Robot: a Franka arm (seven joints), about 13 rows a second.
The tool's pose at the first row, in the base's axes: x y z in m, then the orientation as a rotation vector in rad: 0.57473, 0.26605, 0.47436, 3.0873, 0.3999, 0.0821
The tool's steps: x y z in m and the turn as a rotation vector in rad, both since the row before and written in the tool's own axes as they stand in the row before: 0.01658, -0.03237, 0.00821, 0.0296, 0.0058, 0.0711; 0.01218, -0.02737, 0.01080, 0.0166, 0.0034, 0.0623; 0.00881, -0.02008, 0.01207, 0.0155, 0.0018, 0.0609; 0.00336, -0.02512, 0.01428, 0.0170, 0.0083, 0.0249; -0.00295, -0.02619, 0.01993, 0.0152, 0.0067, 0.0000; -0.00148, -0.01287, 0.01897, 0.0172, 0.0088, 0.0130; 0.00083, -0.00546, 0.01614, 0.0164, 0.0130, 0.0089; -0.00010, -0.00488, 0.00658, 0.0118, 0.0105, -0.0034; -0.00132, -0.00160, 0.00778, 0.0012, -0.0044, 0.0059; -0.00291, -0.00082, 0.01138, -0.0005, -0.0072, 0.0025; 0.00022, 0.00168, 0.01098, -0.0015, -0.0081, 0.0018; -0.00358, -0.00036, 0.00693, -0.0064, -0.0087, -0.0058
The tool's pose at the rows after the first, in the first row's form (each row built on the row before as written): 0.58298, 0.30141, 0.46587, -3.1221, -0.2933, -0.0872; 0.59042, 0.33067, 0.45575, -3.1111, -0.1955, -0.0893; 0.59729, 0.35200, 0.44461, -3.0983, -0.1008, -0.0890; 0.59978, 0.37786, 0.43153, -3.0810, -0.0624, -0.0997; 0.59699, 0.40506, 0.41297, -3.0653, -0.0626, -0.1090; 0.59627, 0.41925, 0.39492, -3.0474, -0.0429, -0.1205; 0.59817, 0.42620, 0.37946, -3.0299, -0.0293, -0.1386; 0.59854, 0.43177, 0.37346, -3.0174, -0.0343, -0.1541; 0.59796, 0.43428, 0.36583, -3.0164, -0.0259, -0.1468; 0.59613, 0.43645, 0.35440, -3.0174, -0.0228, -0.1357; 0.59736, 0.43612, 0.34336, -3.0194, -0.0207, -0.1234; 0.59434, 0.43728, 0.33625, -3.0265, -0.0299, -0.1111
